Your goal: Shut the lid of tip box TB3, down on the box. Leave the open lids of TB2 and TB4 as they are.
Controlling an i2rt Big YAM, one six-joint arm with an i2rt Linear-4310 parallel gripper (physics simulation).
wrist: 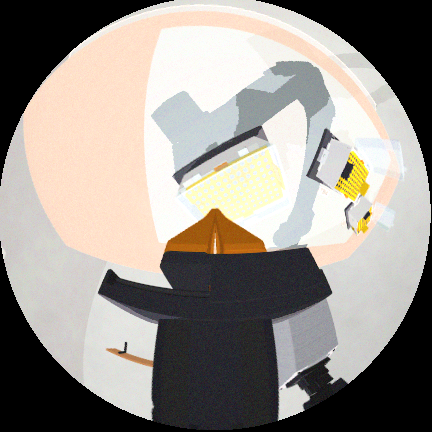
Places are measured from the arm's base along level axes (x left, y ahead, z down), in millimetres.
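Pixels of known places: gripper, between the fingertips: (pixel 214 213).
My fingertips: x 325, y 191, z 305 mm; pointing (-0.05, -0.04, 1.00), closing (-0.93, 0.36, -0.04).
Observation:
Ahead of a thing's pixels: the offset from my fingertips to its top centre. "spot": to the spot under its first point. Level surfaces: height alone.
The nearest tip box @[dx -36, dy +3, dz +20 mm] (pixel 235 182), which I take to be TB3 though no label can be read, sits in the middle of the wrist view. Its clear lid lies over the yellow tip rack, which looks pale through it; whether the lid is fully down cannot be told. My gripper (pixel 214 213) is shut and empty. Its orange fingertips overlap the lower edge of the box in the view and hide part of it; contact cannot be told. Two other tip boxes @[dx -234, dy +137, dz +23 mm] (pixel 356 175) @[dx -488, dy +102, dz +23 mm] (pixel 361 216) stand at the right, with their clear lids (pixel 392 156) @[spot: dx -513, dy +174, dz -11 mm] (pixel 384 216) open on their right sides.
A dark strip @[spot: dx +4, dy +40, dz +78 mm] (pixel 220 154) runs along the nearest box's upper left side. The boxes stand on a white surface @[dz +97 mm] (pixel 200 60) beside a peach-coloured surface (pixel 85 150). A grey arm-shaped shadow (pixel 280 107) crosses the white surface behind and beside the nearest box.

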